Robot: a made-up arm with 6 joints.
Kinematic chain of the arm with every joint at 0, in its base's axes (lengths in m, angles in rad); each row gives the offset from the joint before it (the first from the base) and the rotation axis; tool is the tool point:
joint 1: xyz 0 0 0.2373 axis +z
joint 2: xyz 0 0 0 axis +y
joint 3: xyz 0 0 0.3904 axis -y
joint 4: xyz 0 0 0 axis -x
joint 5: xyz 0.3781 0 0 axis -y
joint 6: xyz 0 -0.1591 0 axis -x
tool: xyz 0 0 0
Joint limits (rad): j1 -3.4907..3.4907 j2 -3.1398..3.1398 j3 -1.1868..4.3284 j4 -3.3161..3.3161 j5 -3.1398..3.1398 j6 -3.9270..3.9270
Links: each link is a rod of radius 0.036 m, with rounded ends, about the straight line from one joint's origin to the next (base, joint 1, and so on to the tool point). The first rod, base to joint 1, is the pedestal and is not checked.
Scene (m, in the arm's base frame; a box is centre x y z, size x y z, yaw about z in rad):
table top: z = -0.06
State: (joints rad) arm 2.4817 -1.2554 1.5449 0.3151 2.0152 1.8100
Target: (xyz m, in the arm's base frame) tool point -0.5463 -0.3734 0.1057
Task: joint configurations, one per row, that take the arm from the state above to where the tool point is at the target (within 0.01 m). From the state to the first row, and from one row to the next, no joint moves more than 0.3 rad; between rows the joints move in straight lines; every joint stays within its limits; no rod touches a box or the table.
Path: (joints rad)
1: 2.1905 -1.2479 1.6646 0.3937 2.0152 1.8100
2: 1.8992 -1.2405 1.7843 0.4724 2.0152 1.8100
3: 1.6080 -1.2330 1.9040 0.5510 2.0152 1.8100
4: 1.3168 -1.2256 2.0236 0.6297 2.0152 1.8100
5: 1.0255 -1.2181 2.1433 0.7083 2.0152 1.8100
6: 0.7343 -1.2106 2.2630 0.7870 2.0152 1.8100
7: 0.4431 -1.2032 2.3827 0.8656 2.0152 1.8100

